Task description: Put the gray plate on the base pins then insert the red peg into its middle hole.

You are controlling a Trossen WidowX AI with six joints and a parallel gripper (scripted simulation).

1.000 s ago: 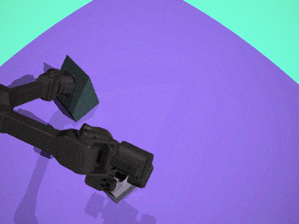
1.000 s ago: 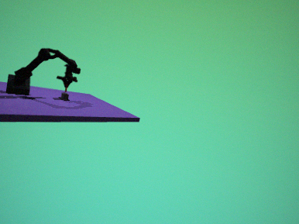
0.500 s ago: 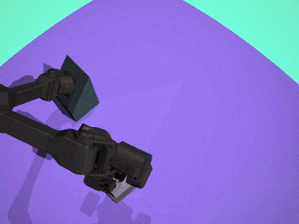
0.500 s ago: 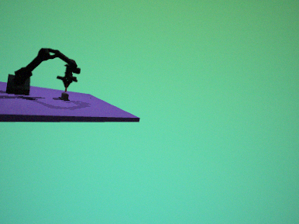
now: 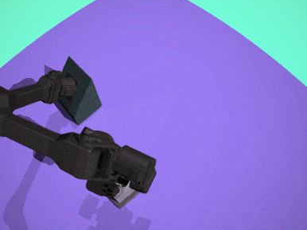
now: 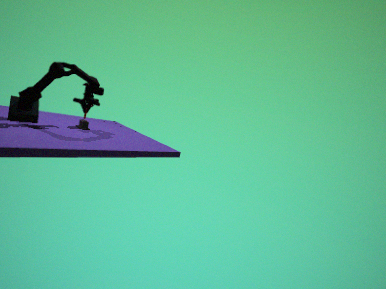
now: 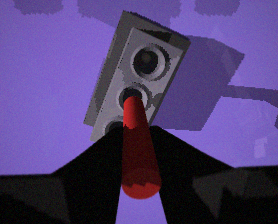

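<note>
My gripper tip is now right at the red peg. Also, from my gripper tip: base (11 cm below); then gray plate (7 cm below).
</note>
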